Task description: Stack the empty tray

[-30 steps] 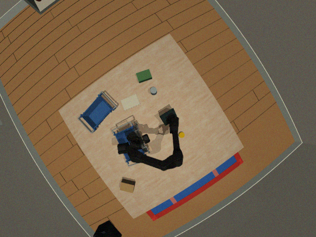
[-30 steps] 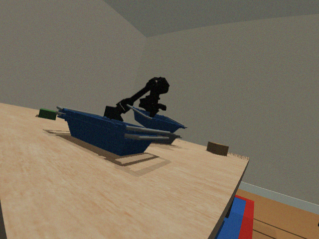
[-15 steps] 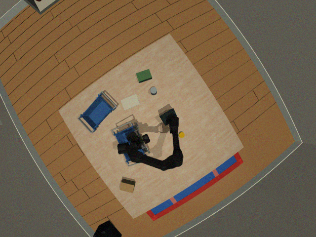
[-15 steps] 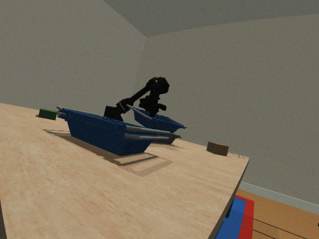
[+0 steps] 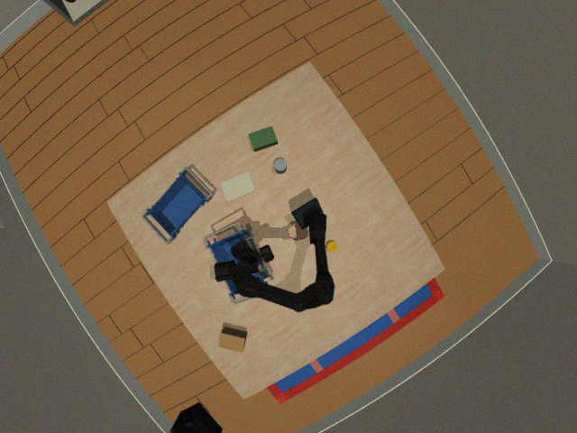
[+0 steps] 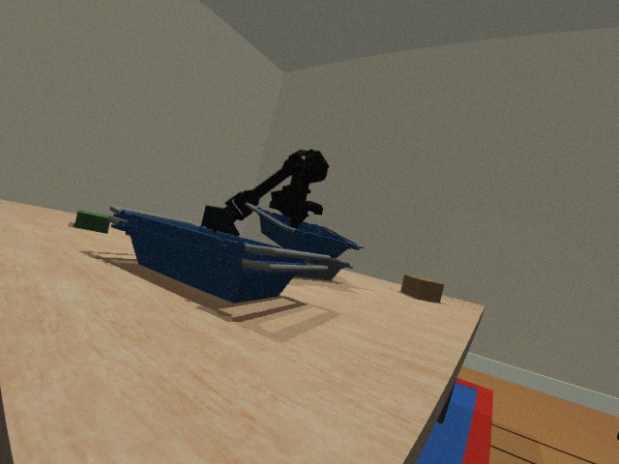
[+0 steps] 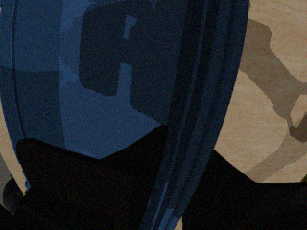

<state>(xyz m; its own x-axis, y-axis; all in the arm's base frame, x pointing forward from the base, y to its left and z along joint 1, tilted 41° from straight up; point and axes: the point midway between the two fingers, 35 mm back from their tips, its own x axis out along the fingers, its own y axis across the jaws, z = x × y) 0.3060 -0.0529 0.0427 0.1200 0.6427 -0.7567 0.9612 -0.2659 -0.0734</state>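
Right now the blue tray is 7 cm ahead of my gripper tip, 2 cm to the right of it and 2 cm above it. The rest, counted from my gripper tip: grey cylinder: 34 cm behind, 24 cm to the right, 7 cm below; then pale sheet: 30 cm to the right, 13 cm behind, 10 cm below; then yellow disc: 30 cm behind, 20 cm to the left, 10 cm below.
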